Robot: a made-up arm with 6 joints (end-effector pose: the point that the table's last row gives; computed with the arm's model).
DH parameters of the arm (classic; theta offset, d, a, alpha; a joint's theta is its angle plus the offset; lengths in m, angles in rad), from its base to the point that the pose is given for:
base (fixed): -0.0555 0 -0.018 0
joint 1: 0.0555 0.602 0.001 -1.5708
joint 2: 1.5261 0 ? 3.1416
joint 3: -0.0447 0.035 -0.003 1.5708
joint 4: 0 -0.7 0.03 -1.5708
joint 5: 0 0.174 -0.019 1.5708
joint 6: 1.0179 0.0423 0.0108 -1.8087
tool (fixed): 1.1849 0.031 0 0
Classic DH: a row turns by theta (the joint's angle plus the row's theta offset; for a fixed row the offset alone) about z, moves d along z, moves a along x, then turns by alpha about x.
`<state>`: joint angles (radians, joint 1 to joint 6).
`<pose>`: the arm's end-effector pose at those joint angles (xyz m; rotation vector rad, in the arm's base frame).
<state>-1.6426 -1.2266 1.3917 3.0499 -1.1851 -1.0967</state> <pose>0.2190 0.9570 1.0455 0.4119 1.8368 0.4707</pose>
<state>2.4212 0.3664 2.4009 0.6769 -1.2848 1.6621</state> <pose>0.3053 -0.0915 1.5670 -0.0746 -0.8002 0.8177</pose>
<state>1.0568 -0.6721 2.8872 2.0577 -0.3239 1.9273</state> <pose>-0.4606 -0.6882 0.4989 0.4679 0.8344 -1.9811</pose>
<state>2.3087 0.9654 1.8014 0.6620 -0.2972 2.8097</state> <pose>-0.3679 0.6173 1.3836 -0.6632 -2.1645 -0.3128</pose>
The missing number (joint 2, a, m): -0.3804
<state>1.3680 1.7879 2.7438 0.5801 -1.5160 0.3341</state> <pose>0.3122 0.6599 1.2103 -0.4838 0.5155 0.3296</pose>
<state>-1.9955 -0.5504 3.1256 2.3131 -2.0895 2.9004</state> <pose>0.3580 0.6837 0.4533 0.7453 0.1852 -3.0096</pose>
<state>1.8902 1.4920 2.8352 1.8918 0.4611 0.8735</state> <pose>-0.1502 0.3363 1.3163 0.0656 -1.9229 -0.4087</pose>
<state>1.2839 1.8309 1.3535 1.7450 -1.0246 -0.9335</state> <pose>0.2820 1.0386 0.3843 -0.6593 0.1289 -0.1451</pose>
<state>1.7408 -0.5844 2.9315 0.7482 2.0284 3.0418</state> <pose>0.3110 -0.8216 0.5949 -0.8894 -1.9528 1.5968</pose>
